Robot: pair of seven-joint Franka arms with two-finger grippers.
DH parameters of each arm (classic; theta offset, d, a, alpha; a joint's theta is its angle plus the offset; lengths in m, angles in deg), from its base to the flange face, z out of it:
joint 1: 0 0.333 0 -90
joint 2: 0 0 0 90
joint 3: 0 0.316 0.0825 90
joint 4: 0 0 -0.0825 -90
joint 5: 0 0.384 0 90
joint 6: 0 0 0.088 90
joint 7: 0 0.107 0 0
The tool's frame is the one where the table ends.
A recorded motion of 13 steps. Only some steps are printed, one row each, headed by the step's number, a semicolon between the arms.
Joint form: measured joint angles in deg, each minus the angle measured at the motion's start. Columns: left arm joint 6, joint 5, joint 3, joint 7, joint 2, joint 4, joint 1; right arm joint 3, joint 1, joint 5, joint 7, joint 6, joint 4, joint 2.
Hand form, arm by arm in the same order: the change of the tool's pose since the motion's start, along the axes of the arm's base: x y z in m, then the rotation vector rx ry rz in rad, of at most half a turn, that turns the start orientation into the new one. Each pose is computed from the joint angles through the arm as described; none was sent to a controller.
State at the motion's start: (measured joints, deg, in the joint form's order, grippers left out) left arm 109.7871 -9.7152 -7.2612 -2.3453 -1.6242 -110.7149 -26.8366; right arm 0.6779 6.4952 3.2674 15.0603 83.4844 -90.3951 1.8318
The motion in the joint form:
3: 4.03 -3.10 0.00 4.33 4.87 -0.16 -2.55; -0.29 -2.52 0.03 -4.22 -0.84 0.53 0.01
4: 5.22 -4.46 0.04 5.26 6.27 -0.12 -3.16; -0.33 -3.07 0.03 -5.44 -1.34 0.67 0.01
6: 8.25 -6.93 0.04 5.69 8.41 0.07 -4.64; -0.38 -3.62 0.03 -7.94 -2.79 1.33 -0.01
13: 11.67 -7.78 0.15 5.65 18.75 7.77 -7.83; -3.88 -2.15 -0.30 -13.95 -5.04 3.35 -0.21
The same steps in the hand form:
3: 0.0007 -0.0316 -0.0419 -0.0425 0.0355 -0.0860; 0.0018 -0.0267 0.0031 0.0116 0.0025 0.0244
4: 0.0012 -0.0396 -0.0535 -0.0609 0.0484 -0.0973; 0.0013 -0.0324 0.0036 0.0147 0.0078 0.0356
6: -0.0002 -0.0577 -0.0684 -0.1018 0.0543 -0.0987; -0.0009 -0.0382 0.0073 0.0215 0.0193 0.0694
13: 0.0187 -0.1101 -0.1100 -0.1290 0.0624 -0.1248; -0.0043 -0.0576 0.0224 0.0319 0.0149 0.1394

